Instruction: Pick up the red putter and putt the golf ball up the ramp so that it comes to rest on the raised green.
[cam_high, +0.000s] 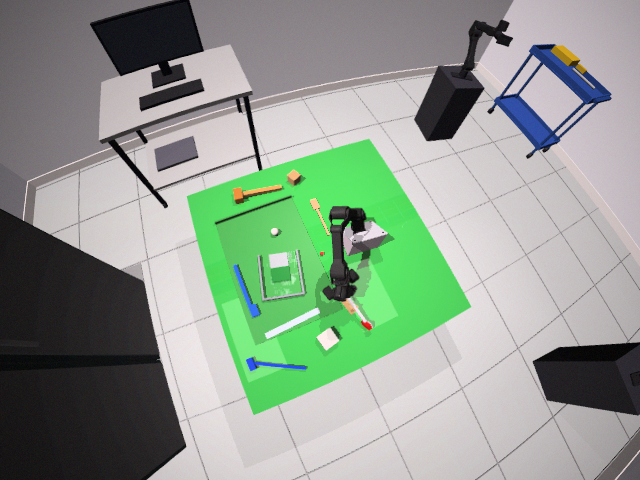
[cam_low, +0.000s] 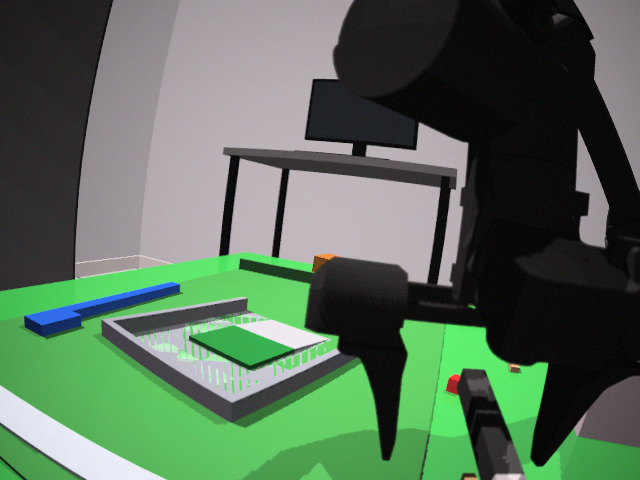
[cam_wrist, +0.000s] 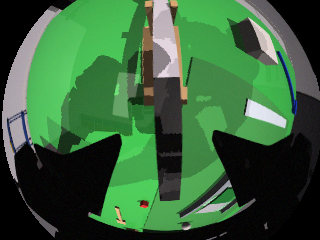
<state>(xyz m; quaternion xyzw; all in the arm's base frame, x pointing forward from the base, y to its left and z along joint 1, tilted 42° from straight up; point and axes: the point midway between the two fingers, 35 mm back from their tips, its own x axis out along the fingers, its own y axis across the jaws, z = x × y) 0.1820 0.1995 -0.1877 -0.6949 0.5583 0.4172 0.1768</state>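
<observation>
Right now my gripper tip is 5 cm past the putter and 11 cm to the right of it. From my gripper tip the other things lie so: red cube (3 cm ahead, 22 cm to the right, 5 cm below); then white cube (12 cm ahead, 23 cm to the left, 3 cm below); then white bar (27 cm ahead, 11 cm to the left, 5 cm below).
</observation>
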